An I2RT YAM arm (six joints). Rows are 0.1 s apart.
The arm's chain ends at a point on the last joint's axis. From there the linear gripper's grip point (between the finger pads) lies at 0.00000 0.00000 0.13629 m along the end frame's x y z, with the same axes.
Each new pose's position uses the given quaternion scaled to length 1; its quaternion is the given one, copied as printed.
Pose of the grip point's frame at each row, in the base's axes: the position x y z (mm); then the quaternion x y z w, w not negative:
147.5 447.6 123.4 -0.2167 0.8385 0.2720 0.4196
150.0 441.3 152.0 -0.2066 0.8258 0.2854 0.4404
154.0 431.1 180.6 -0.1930 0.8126 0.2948 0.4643
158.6 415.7 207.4 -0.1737 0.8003 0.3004 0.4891
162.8 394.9 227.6 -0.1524 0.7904 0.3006 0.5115
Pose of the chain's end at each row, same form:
67.7 360.7 191.5 -0.2167 0.8385 0.2720 0.4196
66.9 352.3 213.2 -0.2066 0.8258 0.2854 0.4404
66.7 341.4 234.4 -0.1930 0.8126 0.2948 0.4643
66.1 327.0 253.9 -0.1737 0.8003 0.3004 0.4891
65.1 308.9 267.9 -0.1524 0.7904 0.3006 0.5115

